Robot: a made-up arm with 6 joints. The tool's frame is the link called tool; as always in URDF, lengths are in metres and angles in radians. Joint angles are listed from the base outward.
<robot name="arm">
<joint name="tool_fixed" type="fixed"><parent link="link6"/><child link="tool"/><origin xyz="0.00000 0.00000 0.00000" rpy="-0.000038 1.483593 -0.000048"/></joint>
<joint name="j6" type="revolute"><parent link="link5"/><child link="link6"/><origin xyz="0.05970 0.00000 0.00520"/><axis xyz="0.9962 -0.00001 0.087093"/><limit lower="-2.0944" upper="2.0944"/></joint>
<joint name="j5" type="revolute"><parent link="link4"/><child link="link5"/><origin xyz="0.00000 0.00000 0.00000"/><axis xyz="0.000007 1 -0.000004"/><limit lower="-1.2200" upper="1.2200"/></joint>
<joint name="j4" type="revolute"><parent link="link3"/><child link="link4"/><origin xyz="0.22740 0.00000 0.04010"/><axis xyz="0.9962 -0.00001 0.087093"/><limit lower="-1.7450" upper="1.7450"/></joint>
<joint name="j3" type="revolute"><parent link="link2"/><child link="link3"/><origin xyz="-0.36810 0.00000 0.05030"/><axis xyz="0.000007 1 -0.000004"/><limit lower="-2.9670" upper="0.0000"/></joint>
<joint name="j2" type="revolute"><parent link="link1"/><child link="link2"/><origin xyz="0.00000 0.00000 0.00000"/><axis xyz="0.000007 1 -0.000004"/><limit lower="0.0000" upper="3.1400"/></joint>
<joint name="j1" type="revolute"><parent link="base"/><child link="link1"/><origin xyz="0.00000 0.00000 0.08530"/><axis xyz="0 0 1"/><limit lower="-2.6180" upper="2.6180"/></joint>
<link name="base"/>
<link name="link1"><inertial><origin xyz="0.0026 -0.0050 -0.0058"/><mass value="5.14"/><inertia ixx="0.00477" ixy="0" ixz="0" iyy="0.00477" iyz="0" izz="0.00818"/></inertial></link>
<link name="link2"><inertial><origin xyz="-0.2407 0.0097 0.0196"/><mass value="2.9"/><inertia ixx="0.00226" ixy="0" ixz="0.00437" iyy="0.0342" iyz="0" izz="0.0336"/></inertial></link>
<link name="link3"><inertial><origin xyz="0.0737 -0.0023 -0.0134"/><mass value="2.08"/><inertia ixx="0.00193" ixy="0" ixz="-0.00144" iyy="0.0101" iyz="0" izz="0.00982"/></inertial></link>
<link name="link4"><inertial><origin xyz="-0.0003 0.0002 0.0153"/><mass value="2.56"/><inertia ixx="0.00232" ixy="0" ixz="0.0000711" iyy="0.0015" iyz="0" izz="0.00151"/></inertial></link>
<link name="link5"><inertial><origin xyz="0.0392 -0.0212 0.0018"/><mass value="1.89"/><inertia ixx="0.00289" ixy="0" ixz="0.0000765" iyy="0.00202" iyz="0" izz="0.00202"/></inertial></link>
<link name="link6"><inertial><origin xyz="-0.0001 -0.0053 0.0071"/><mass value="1.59"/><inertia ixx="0.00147" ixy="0" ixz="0.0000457" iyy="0.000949" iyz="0" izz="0.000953"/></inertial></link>
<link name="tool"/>
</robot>
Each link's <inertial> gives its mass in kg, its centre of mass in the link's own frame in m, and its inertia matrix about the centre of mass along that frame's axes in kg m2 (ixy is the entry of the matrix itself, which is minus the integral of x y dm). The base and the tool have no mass. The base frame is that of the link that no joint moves.
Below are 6 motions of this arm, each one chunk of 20 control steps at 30 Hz.
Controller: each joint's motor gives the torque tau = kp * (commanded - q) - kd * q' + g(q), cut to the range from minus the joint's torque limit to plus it. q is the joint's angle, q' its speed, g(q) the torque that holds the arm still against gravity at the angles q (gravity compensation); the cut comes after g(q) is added. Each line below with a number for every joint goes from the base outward.
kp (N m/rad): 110 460 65 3.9 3.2 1.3
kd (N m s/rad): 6.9 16 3.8 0.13 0.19 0.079
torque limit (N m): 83 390 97 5.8 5.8 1
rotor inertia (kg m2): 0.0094 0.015 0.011 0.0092 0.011 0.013
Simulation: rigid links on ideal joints. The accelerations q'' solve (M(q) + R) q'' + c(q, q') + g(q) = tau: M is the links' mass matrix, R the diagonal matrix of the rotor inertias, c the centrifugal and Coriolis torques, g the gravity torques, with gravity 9.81 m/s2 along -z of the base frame. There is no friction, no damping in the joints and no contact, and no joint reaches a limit. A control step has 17 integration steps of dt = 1/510 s. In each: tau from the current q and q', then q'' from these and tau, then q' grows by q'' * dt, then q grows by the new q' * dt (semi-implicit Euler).
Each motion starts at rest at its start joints. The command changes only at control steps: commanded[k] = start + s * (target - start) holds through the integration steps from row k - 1 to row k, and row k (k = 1, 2, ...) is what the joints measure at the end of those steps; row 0 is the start. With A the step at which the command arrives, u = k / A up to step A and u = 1 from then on. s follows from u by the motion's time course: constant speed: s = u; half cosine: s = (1 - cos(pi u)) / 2; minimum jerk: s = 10 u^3 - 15 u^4 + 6 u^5; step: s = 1 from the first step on.
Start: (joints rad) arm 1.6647 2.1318 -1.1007 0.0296 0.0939 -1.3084
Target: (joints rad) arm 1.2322 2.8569 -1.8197 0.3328 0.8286 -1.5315
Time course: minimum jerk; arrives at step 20
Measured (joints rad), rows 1 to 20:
1: 1.6647 2.1320 -1.1009 0.0296 0.0941 -1.3084
2: 1.6645 2.1333 -1.1025 0.0300 0.0960 -1.3087
3: 1.6636 2.1381 -1.1080 0.0314 0.1023 -1.3098
4: 1.6613 2.1497 -1.1206 0.0345 0.1156 -1.3124
5: 1.6567 2.1709 -1.1432 0.0402 0.1378 -1.3175
6: 1.6488 2.2039 -1.1778 0.0495 0.1691 -1.3256
7: 1.6367 2.2491 -1.2249 0.0630 0.2083 -1.3374
8: 1.6201 2.3054 -1.2835 0.0814 0.2528 -1.3528
9: 1.5986 2.3704 -1.3513 0.1050 0.2992 -1.3715
10: 1.5725 2.4412 -1.4245 0.1335 0.3445 -1.3929
11: 1.5418 2.5143 -1.4989 0.1662 0.3866 -1.4158
12: 1.5069 2.5865 -1.5699 0.2018 0.4254 -1.4393
13: 1.4681 2.6549 -1.6335 0.2386 0.4625 -1.4622
14: 1.4260 2.7171 -1.6869 0.2741 0.5002 -1.4832
15: 1.3813 2.7710 -1.7282 0.3056 0.5404 -1.5014
16: 1.3353 2.8154 -1.7566 0.3304 0.5835 -1.5157
17: 1.2892 2.8491 -1.7727 0.3460 0.6285 -1.5256
18: 1.2450 2.8718 -1.7782 0.3508 0.6732 -1.5306
19: 1.2045 2.8839 -1.7759 0.3445 0.7155 -1.5308
20: 1.1696 2.8871 -1.7699 0.3286 0.7548 -1.5270

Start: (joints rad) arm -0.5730 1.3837 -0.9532 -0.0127 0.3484 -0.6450
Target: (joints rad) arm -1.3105 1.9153 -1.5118 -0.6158 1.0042 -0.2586
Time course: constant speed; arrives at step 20
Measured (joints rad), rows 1 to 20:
1: -0.5783 1.3890 -0.9587 -0.0153 0.3594 -0.6454
2: -0.5939 1.4050 -0.9745 -0.0249 0.3878 -0.6456
3: -0.6189 1.4312 -0.9992 -0.0443 0.4271 -0.6437
4: -0.6505 1.4639 -1.0292 -0.0739 0.4665 -0.6380
5: -0.6860 1.4985 -1.0605 -0.1120 0.4982 -0.6274
6: -0.7235 1.5319 -1.0906 -0.1554 0.5198 -0.6117
7: -0.7621 1.5624 -1.1189 -0.2004 0.5342 -0.5913
8: -0.8010 1.5900 -1.1462 -0.2436 0.5469 -0.5670
9: -0.8398 1.6156 -1.1735 -0.2827 0.5631 -0.5398
10: -0.8782 1.6403 -1.2018 -0.3170 0.5854 -0.5110
11: -0.9162 1.6649 -1.2312 -0.3469 0.6141 -0.4815
12: -0.9537 1.6899 -1.2615 -0.3737 0.6476 -0.4521
13: -0.9907 1.7155 -1.2920 -0.3993 0.6835 -0.4237
14: -1.0274 1.7417 -1.3221 -0.4251 0.7199 -0.3967
15: -1.0638 1.7683 -1.3514 -0.4521 0.7555 -0.3717
16: -1.1000 1.7952 -1.3797 -0.4806 0.7897 -0.3487
17: -1.1361 1.8222 -1.4072 -0.5106 0.8228 -0.3278
18: -1.1723 1.8493 -1.4341 -0.5414 0.8551 -0.3089
19: -1.2084 1.8764 -1.4607 -0.5726 0.8870 -0.2917
20: -1.2447 1.9034 -1.4873 -0.6038 0.9190 -0.2757

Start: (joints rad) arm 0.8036 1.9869 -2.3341 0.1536 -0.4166 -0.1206
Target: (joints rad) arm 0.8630 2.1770 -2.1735 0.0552 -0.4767 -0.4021
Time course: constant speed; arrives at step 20
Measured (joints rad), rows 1 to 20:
1: 0.8037 1.9886 -2.3365 0.1526 -0.4197 -0.1213
2: 0.8042 1.9927 -2.3402 0.1486 -0.4302 -0.1238
3: 0.8050 1.9989 -2.3423 0.1411 -0.4486 -0.1291
4: 0.8064 2.0068 -2.3414 0.1307 -0.4720 -0.1377
5: 0.8083 2.0160 -2.3372 0.1194 -0.4958 -0.1497
6: 0.8108 2.0263 -2.3299 0.1090 -0.5154 -0.1649
7: 0.8139 2.0375 -2.3199 0.1009 -0.5276 -0.1828
8: 0.8174 2.0492 -2.3079 0.0959 -0.5307 -0.2025
9: 0.8212 2.0612 -2.2945 0.0938 -0.5247 -0.2230
10: 0.8253 2.0733 -2.2803 0.0940 -0.5110 -0.2434
11: 0.8293 2.0853 -2.2657 0.0955 -0.4920 -0.2629
12: 0.8334 2.0972 -2.2513 0.0971 -0.4705 -0.2809
13: 0.8373 2.1086 -2.2373 0.0978 -0.4492 -0.2972
14: 0.8411 2.1197 -2.2242 0.0973 -0.4305 -0.3116
15: 0.8446 2.1302 -2.2122 0.0950 -0.4161 -0.3245
16: 0.8480 2.1403 -2.2014 0.0911 -0.4069 -0.3360
17: 0.8513 2.1499 -2.1918 0.0857 -0.4034 -0.3469
18: 0.8543 2.1591 -2.1836 0.0792 -0.4052 -0.3574
19: 0.8573 2.1679 -2.1765 0.0721 -0.4118 -0.3680
20: 0.8601 2.1764 -2.1704 0.0646 -0.4223 -0.3792

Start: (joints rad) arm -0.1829 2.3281 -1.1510 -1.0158 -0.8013 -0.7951
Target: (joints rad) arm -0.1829 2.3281 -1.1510 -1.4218 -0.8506 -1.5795
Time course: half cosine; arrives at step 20
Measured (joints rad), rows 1 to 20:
1: -0.1829 2.3281 -1.1510 -1.0161 -0.8013 -0.7953
2: -0.1830 2.3281 -1.1511 -1.0176 -0.8014 -0.7965
3: -0.1831 2.3281 -1.1513 -1.0216 -0.8017 -0.8000
4: -0.1834 2.3281 -1.1517 -1.0297 -0.8023 -0.8076
5: -0.1838 2.3280 -1.1522 -1.0428 -0.8033 -0.8210
6: -0.1843 2.3280 -1.1527 -1.0615 -0.8050 -0.8420
7: -0.1849 2.3279 -1.1533 -1.0856 -0.8073 -0.8718
8: -0.1854 2.3278 -1.1538 -1.1145 -0.8103 -0.9114
9: -0.1858 2.3278 -1.1541 -1.1474 -0.8140 -0.9608
10: -0.1859 2.3277 -1.1542 -1.1830 -0.8182 -1.0196
11: -0.1859 2.3277 -1.1541 -1.2201 -0.8228 -1.0866
12: -0.1855 2.3277 -1.1537 -1.2576 -0.8277 -1.1599
13: -0.1849 2.3278 -1.1531 -1.2943 -0.8326 -1.2372
14: -0.1841 2.3279 -1.1523 -1.3293 -0.8374 -1.3160
15: -0.1832 2.3280 -1.1514 -1.3616 -0.8418 -1.3934
16: -0.1822 2.3281 -1.1504 -1.3904 -0.8457 -1.4666
17: -0.1812 2.3283 -1.1493 -1.4149 -0.8491 -1.5331
18: -0.1804 2.3284 -1.1484 -1.4344 -0.8517 -1.5905
19: -0.1797 2.3285 -1.1475 -1.4483 -0.8536 -1.6367
20: -0.1792 2.3286 -1.1468 -1.4562 -0.8548 -1.6705

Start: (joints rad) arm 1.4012 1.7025 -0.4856 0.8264 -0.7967 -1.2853
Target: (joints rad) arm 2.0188 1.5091 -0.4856 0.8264 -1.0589 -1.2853
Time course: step
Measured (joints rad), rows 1 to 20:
1: 1.4941 1.6569 -0.4906 0.9409 -0.8272 -1.2830
2: 1.6863 1.5762 -0.5079 1.0901 -0.9054 -1.2747
3: 1.8746 1.5135 -0.5315 1.1041 -0.9867 -1.2631
4: 1.9949 1.4843 -0.5464 0.9574 -1.0446 -1.2533
5: 2.0451 1.4813 -0.5503 0.7181 -1.0915 -1.2493
6: 2.0562 1.4917 -0.5506 0.4847 -1.1342 -1.2541
7: 2.0560 1.5042 -0.5504 0.3309 -1.1627 -1.2687
8: 2.0557 1.5125 -0.5477 0.2814 -1.1678 -1.2907
9: 2.0552 1.5153 -0.5414 0.3252 -1.1514 -1.3160
10: 2.0515 1.5143 -0.5327 0.4361 -1.1223 -1.3403
11: 2.0433 1.5120 -0.5230 0.5846 -1.0908 -1.3595
12: 2.0318 1.5101 -0.5124 0.7429 -1.0649 -1.3702
13: 2.0201 1.5093 -0.5003 0.8862 -1.0487 -1.3702
14: 2.0111 1.5093 -0.4865 0.9956 -1.0420 -1.3594
15: 2.0062 1.5093 -0.4721 1.0610 -1.0413 -1.3393
16: 2.0052 1.5090 -0.4593 1.0817 -1.0427 -1.3133
17: 2.0064 1.5085 -0.4503 1.0645 -1.0435 -1.2854
18: 2.0085 1.5081 -0.4467 1.0204 -1.0430 -1.2595
19: 2.0108 1.5079 -0.4487 0.9615 -1.0417 -1.2386
20: 2.0132 1.5082 -0.4555 0.8985 -1.0405 -1.2247

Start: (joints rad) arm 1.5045 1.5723 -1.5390 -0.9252 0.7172 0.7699
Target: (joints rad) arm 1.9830 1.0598 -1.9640 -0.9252 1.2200 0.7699
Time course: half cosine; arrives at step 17
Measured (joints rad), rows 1 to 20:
1: 1.5049 1.5717 -1.5386 -0.9248 0.7174 0.7699
2: 1.5071 1.5685 -1.5370 -0.9227 0.7192 0.7696
3: 1.5131 1.5603 -1.5343 -0.9164 0.7258 0.7690
4: 1.5253 1.5449 -1.5324 -0.9039 0.7412 0.7679
5: 1.5456 1.5212 -1.5345 -0.8848 0.7680 0.7666
6: 1.5752 1.4890 -1.5441 -0.8609 0.8057 0.7651
7: 1.6147 1.4491 -1.5644 -0.8361 0.8498 0.7637
8: 1.6628 1.4032 -1.5968 -0.8155 0.8923 0.7620
9: 1.7168 1.3530 -1.6410 -0.8032 0.9244 0.7596
10: 1.7714 1.3007 -1.6949 -0.8013 0.9393 0.7554
11: 1.8201 1.2479 -1.7553 -0.8107 0.9360 0.7490
12: 1.8593 1.1965 -1.8189 -0.8327 0.9216 0.7411
13: 1.8904 1.1481 -1.8824 -0.8699 0.9072 0.7329
14: 1.9160 1.1039 -1.9428 -0.9220 0.9019 0.7259
15: 1.9368 1.0656 -1.9977 -0.9847 0.9116 0.7211
16: 1.9525 1.0348 -2.0454 -1.0516 0.9396 0.7195
17: 1.9630 1.0129 -2.0842 -1.1162 0.9870 0.7219
18: 1.9689 1.0006 -2.1118 -1.1725 1.0505 0.7290
19: 1.9717 0.9970 -2.1254 -1.2146 1.1230 0.7406
20: 1.9731 1.0004 -2.1238 -1.2358 1.1950 0.7554

